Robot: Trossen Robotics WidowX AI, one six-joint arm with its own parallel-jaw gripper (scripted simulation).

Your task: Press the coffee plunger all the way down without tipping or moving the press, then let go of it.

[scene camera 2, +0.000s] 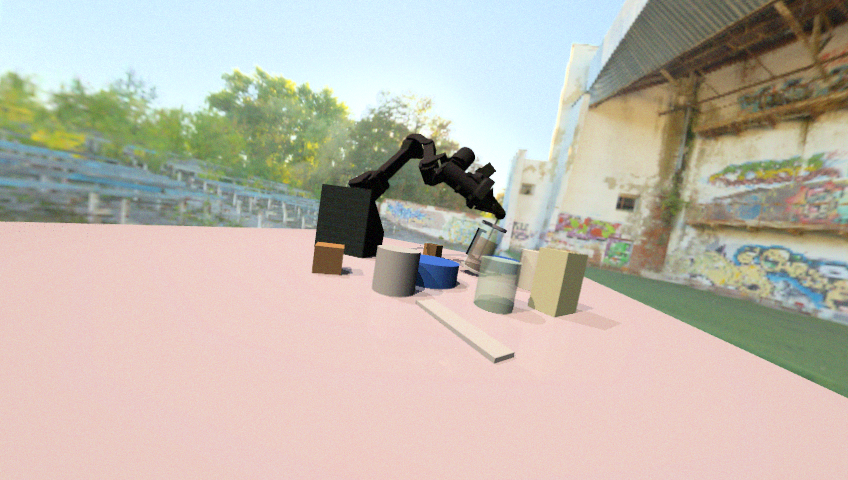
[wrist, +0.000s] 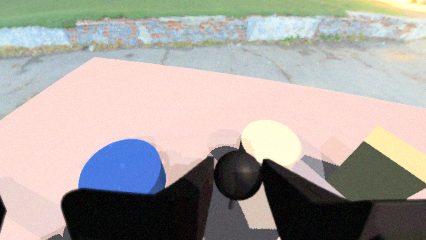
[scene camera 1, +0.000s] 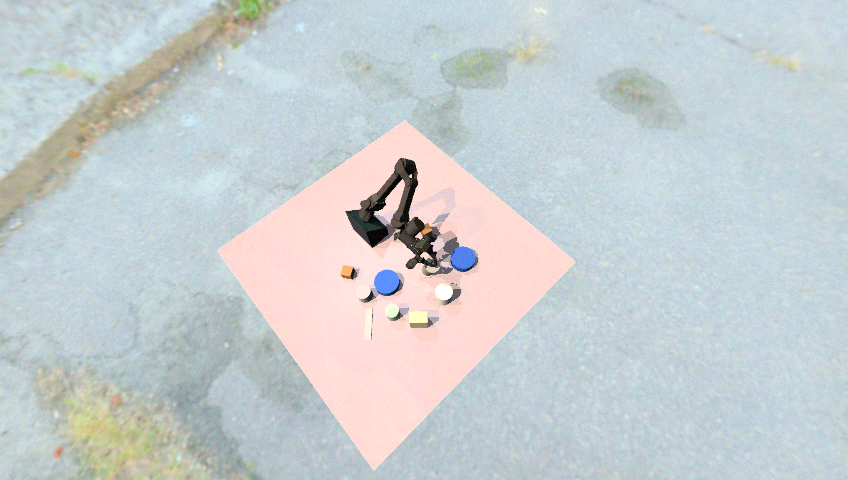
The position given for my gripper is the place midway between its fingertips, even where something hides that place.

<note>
I see my gripper (scene camera 2: 502, 214), a coffee press (scene camera 2: 488, 237) and a grey cylinder (scene camera 2: 395, 273).
My gripper also shows in the wrist view (wrist: 237, 164).
</note>
